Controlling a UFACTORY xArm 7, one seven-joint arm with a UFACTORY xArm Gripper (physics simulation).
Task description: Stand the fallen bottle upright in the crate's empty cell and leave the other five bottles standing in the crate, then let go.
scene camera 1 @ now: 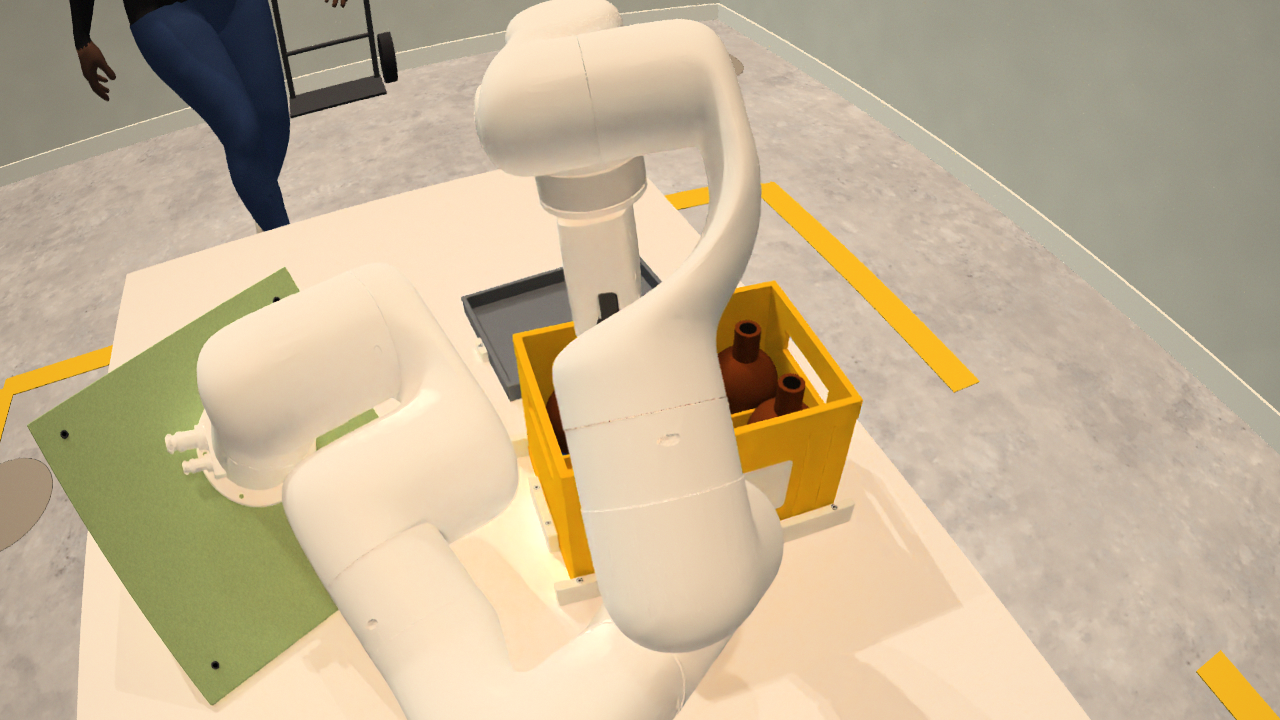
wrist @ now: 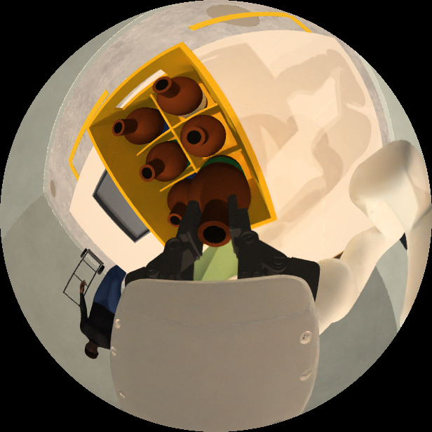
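Observation:
My gripper (wrist: 215,210) is shut on the neck of a brown bottle with a green band (wrist: 220,187). That bottle is upright or nearly so, in the crate's near corner cell in the wrist view; its base is hidden. The yellow crate (scene camera 1: 810,447) (wrist: 255,175) holds five other brown bottles standing in cells: one at the far end (wrist: 182,95), one beside it (wrist: 145,126), two in the middle (wrist: 207,135) (wrist: 167,160), and one partly hidden beside the held bottle (wrist: 177,197). In the scene view the arm hides the fingers and the held bottle; two bottles (scene camera 1: 747,376) (scene camera 1: 780,410) show partly.
A dark grey tray (scene camera 1: 514,313) (wrist: 117,207) lies beside the crate. Pale blocks (scene camera 1: 577,589) edge the crate's foot on the table (scene camera 1: 895,617). The green board (scene camera 1: 134,528) lies under the arm's base. A person (scene camera 1: 223,80) (wrist: 102,310) and a hand truck (scene camera 1: 335,96) are beyond the table.

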